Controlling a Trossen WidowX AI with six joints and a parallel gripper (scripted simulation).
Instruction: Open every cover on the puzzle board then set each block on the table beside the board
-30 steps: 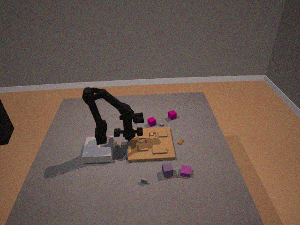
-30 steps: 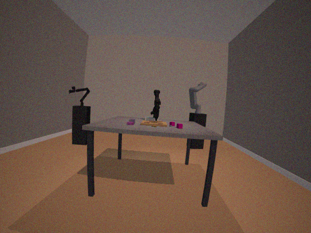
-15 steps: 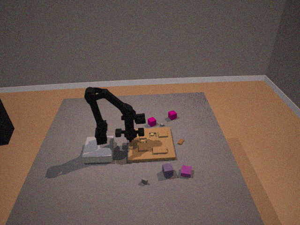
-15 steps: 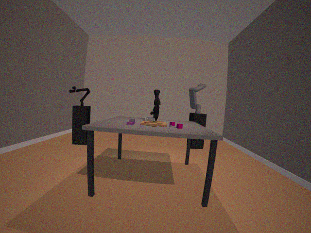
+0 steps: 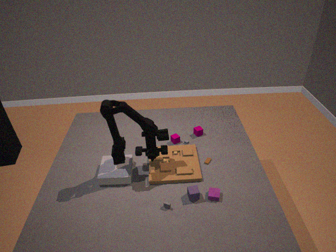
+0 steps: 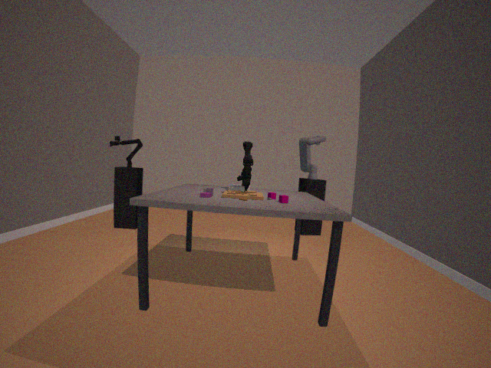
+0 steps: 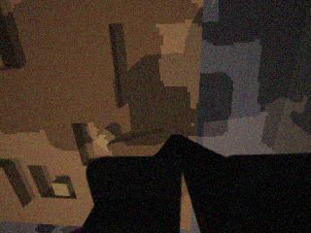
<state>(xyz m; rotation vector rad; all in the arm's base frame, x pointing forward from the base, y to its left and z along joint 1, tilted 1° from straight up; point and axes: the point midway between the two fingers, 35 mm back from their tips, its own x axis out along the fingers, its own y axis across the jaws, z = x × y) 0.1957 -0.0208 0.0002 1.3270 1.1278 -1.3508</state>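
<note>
Right now my gripper tip is 110 mm short of the tan puzzle board and 40 mm to the left of it. Also, from my gripper tip: small tan piece (330 mm ahead, 70 mm to the right, 20 mm below); then small grey piece (330 mm to the right, 20 mm ahead, 10 mm below); then purple block (290 mm to the right, 170 mm ahead).
</note>
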